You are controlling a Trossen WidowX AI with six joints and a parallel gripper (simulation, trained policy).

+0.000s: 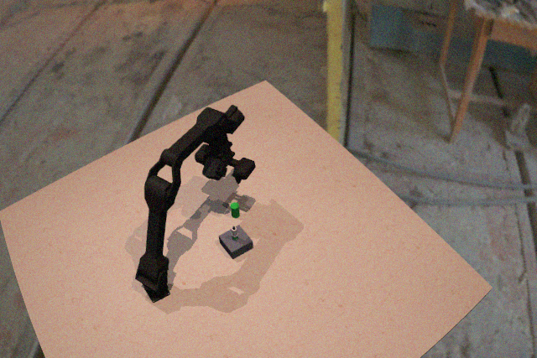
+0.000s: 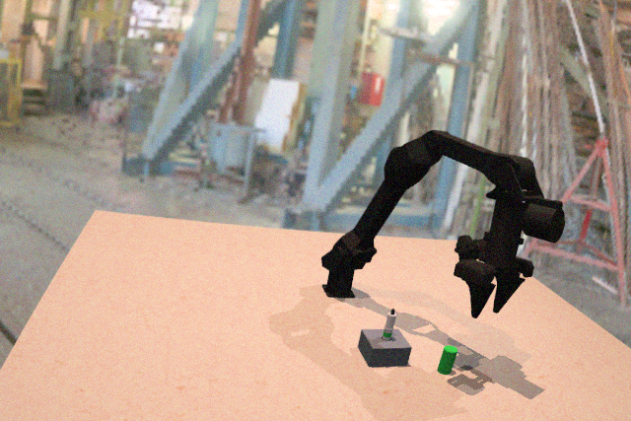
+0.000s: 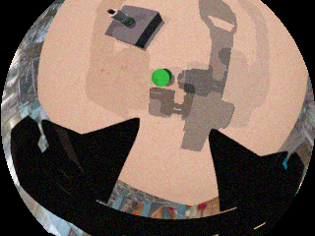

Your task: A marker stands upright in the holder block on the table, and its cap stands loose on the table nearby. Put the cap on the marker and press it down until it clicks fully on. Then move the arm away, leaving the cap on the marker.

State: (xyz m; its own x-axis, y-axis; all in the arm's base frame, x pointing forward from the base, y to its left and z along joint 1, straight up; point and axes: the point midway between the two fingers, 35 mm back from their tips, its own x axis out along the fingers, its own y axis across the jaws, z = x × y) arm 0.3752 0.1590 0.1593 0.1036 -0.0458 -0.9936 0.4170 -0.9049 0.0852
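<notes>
My gripper tip is now 10 cm above the green cap, 4 cm to the left of it and 2 cm past it. From my gripper tip the other things lie so: holder block 15 cm to the right, 11 cm below, 8 cm behind.
</notes>
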